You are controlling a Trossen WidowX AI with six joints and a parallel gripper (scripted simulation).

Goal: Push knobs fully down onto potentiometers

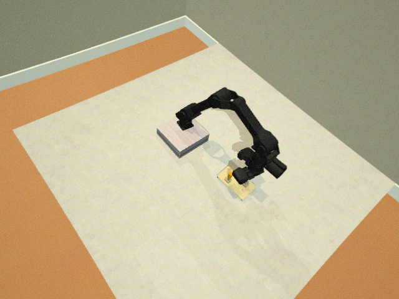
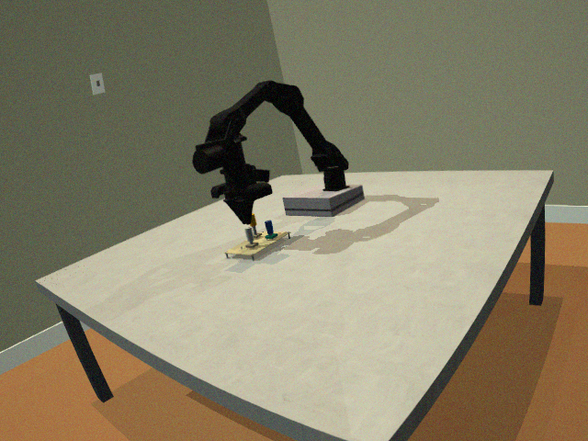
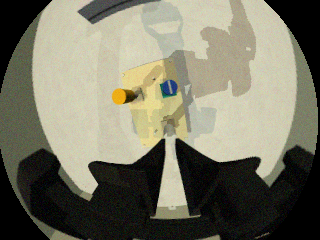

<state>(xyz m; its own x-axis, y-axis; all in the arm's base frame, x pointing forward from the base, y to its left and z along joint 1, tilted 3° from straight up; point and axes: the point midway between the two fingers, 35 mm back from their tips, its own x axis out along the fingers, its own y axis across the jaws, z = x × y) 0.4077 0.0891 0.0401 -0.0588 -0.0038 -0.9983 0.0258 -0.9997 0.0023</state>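
The grey knob is 30 mm below my gripper tip. From my gripper tip the other things lie so: blue knob (60 mm behind, 30 mm below).
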